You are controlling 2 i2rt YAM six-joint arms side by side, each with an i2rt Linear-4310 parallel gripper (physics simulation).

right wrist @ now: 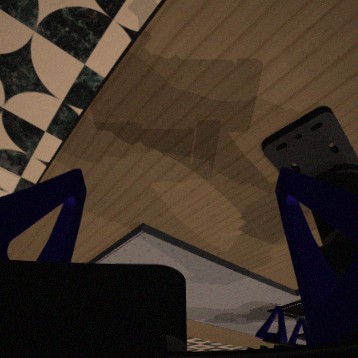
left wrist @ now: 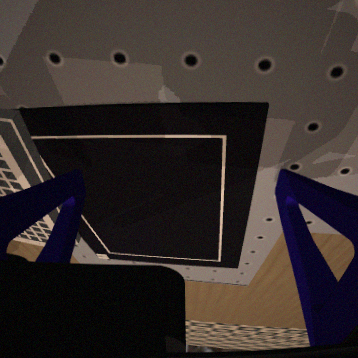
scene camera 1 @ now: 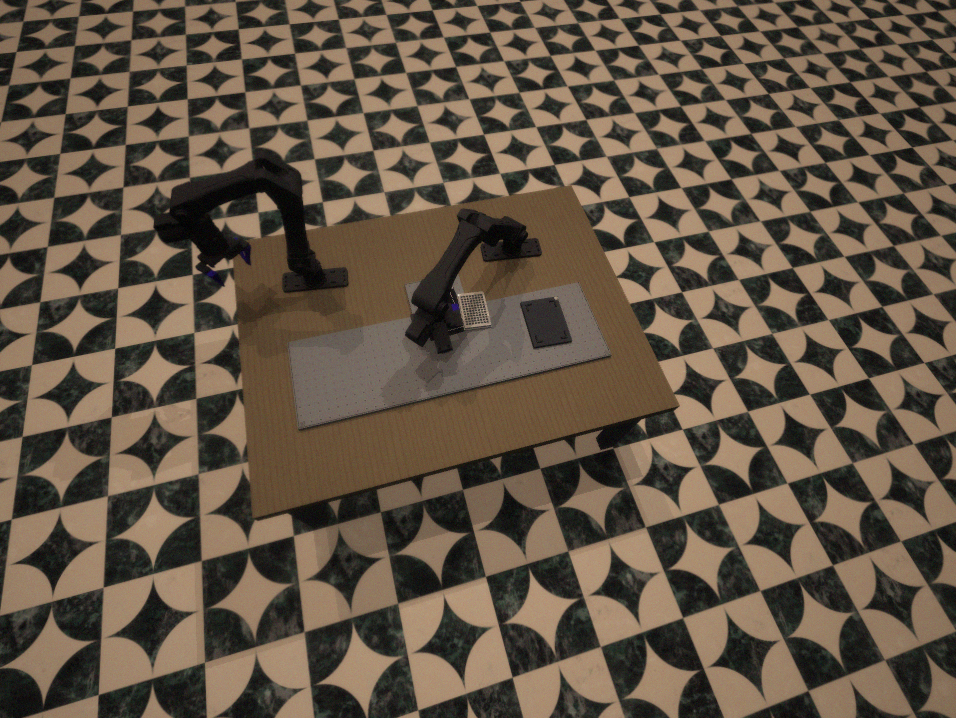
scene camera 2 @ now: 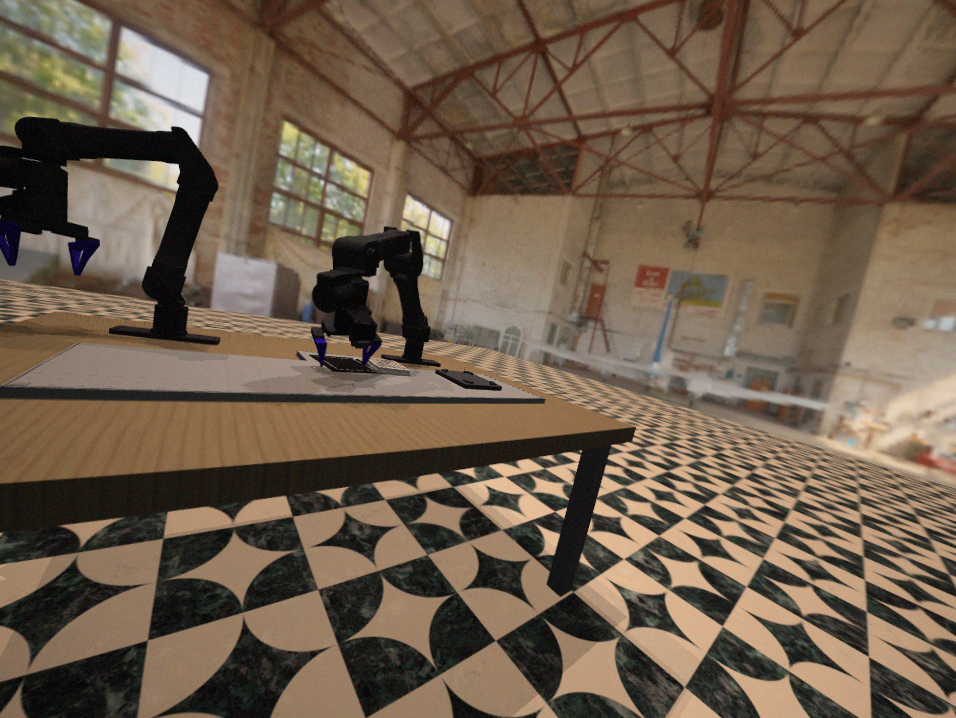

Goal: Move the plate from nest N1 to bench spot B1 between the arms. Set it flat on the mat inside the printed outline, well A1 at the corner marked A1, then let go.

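Frame: origin at the left arm's base, x ahead, y left, z up, level; metres.
Where they show: left gripper, fingertip midpoint: (right wrist: 290,312) (left wrist: 179,179) (scene camera 2: 343,364); right gripper, fingertip midpoint: (right wrist: 180,178) (scene camera 1: 236,275) (scene camera 2: 46,270); left arm's base, origin of the base link: (scene camera 1: 511,250) (scene camera 2: 411,362); right arm's base, origin of the base link: (right wrist: 330,179) (scene camera 1: 315,280) (scene camera 2: 168,337).
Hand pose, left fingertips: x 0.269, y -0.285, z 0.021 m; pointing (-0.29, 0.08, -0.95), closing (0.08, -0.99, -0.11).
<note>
Things, the pixels of their top centre, and the offset from my left fingertips. "pt": a spot on its surface instead. Level surfaces: height alone.
- plate, middle of its top: (scene camera 2: 386,363) (scene camera 1: 474,309) dx -0.039, dy +0.117, dz +0.008 m
- black mat, its level: dz -0.006 m
- printed outline, surface spot: (left wrist: 223,200) pt dx -0.022, dy -0.026, dz -0.006 m
- dark nest, middle of its top: (scene camera 2: 468,375) (scene camera 1: 546,319) dx +0.032, dy +0.329, dz +0.010 m
- grey perforated board, its level: dz -0.008 m
- wooden table, its level: dz -0.021 m
The plate (scene camera 1: 476,309) (scene camera 2: 391,367) (left wrist: 7,167), pale with a grid of wells, lies flat against the side of the black mat (scene camera 2: 349,367) (left wrist: 248,150). In the left wrist view its grey edge covers the mat's left edge. The printed outline (left wrist: 223,200) shows pale on the mat, with a small mark at its lower left corner. My left gripper (scene camera 2: 344,363) (left wrist: 179,179) is open and low over the mat, with nothing between its fingers; the plate is beside it. My right gripper (scene camera 1: 233,269) (scene camera 2: 44,266) (right wrist: 180,178) is open and empty, high off the table's left end.
A dark nest (scene camera 1: 546,321) (scene camera 2: 468,379) with corner guides stands on the right part of the grey perforated board (scene camera 1: 340,386) (scene camera 2: 154,378). The board lies on the wooden table (scene camera 1: 370,455) (scene camera 2: 231,432). The right arm's base (scene camera 1: 315,279) (scene camera 2: 163,334) stands behind the board.
</note>
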